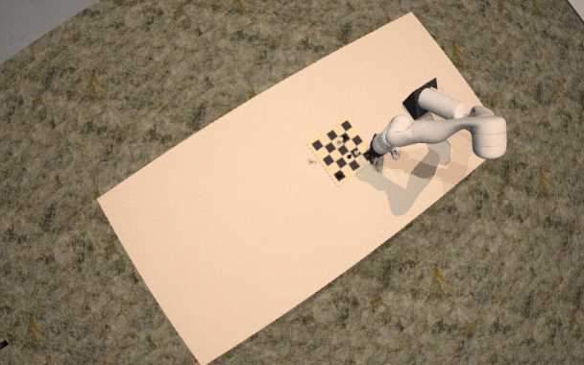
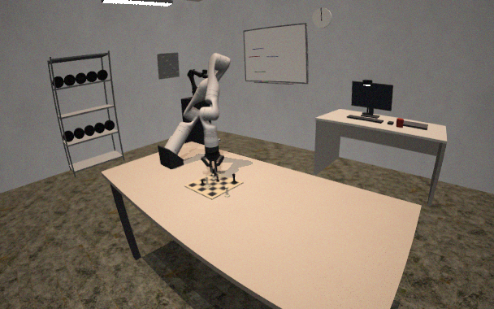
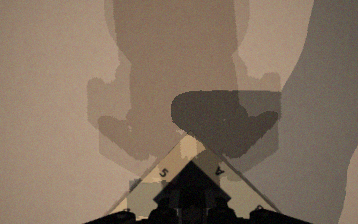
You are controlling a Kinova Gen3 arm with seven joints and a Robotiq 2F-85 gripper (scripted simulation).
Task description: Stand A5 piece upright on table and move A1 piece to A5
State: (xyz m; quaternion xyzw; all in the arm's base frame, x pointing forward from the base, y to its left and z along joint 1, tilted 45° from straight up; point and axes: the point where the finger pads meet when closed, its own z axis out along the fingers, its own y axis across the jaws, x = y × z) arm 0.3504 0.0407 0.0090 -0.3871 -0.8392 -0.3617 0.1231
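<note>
Right now the white pawn is 4 cm to the right of my hand, 3 cm ahead of it and 2 cm below it. Also, from my hand: chessboard (8 cm to the right, 7 cm ahead, 4 cm below).
</note>
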